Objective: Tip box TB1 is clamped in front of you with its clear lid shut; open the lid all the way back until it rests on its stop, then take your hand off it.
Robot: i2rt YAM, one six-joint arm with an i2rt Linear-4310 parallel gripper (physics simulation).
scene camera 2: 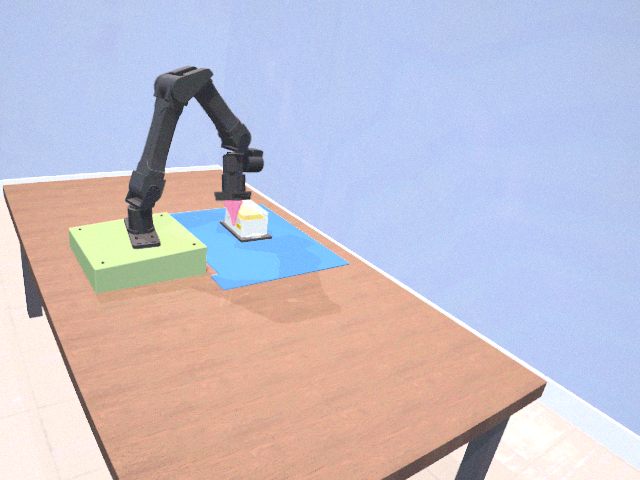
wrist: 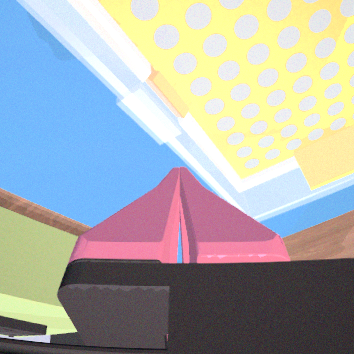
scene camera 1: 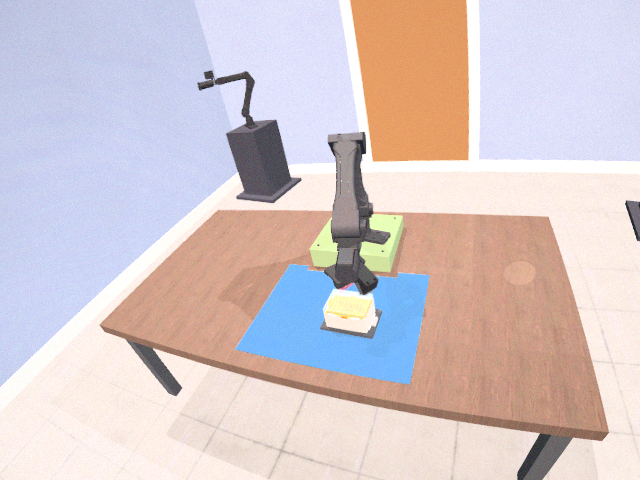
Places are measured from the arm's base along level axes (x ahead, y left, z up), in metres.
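Pixels of known places: gripper, between the fingertips: (scene camera 2: 234, 225) (wrist: 179, 177) (scene camera 1: 340, 291); arm's base, origin of its link: (scene camera 2: 141, 233).
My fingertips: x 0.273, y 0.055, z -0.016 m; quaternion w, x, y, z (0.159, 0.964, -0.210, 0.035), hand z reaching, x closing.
Note:
Ahead of a thing's pixels: the offset from my fingertips to its middle. "pt": to the spot under its first point. Level surfaces: height alone.
The tip box TB1 @(0.058 m ahead, 0.061 m left, 0.006 m down) (scene camera 1: 347, 323) (scene camera 2: 254, 228) (wrist: 215, 157) sits on a dark base plate @(pt 0.106 m ahead, 0.041 m left, 0.036 m down) (scene camera 1: 337, 328) (scene camera 2: 251, 238), with a yellow perforated tip rack (scene camera 1: 351, 304) (scene camera 2: 251, 212) (wrist: 268, 77) inside. Its clear lid looks down or nearly down; a slight lift cannot be told. The lid's front tab @(pt 0.017 m ahead, 0.065 m left, 0.032 m up) (wrist: 150, 116) shows in the wrist view, on the robot's side. My gripper (scene camera 1: 344, 287) (scene camera 2: 234, 224) (wrist: 179, 177) is shut and holds nothing. Its pink tips are low beside the lid's robot-side edge, near the tab and one corner. Whether they touch it is unclear.
The box and its plate are on a blue mat @(0.045 m down) (scene camera 1: 284, 330) (scene camera 2: 305, 258) (wrist: 65, 135) on the wooden table @(0.048 m down) (scene camera 1: 480, 330) (scene camera 2: 310, 377). A green block (scene camera 1: 323, 255) (scene camera 2: 149, 266) (wrist: 30, 250) under the arm's base stands behind the mat.

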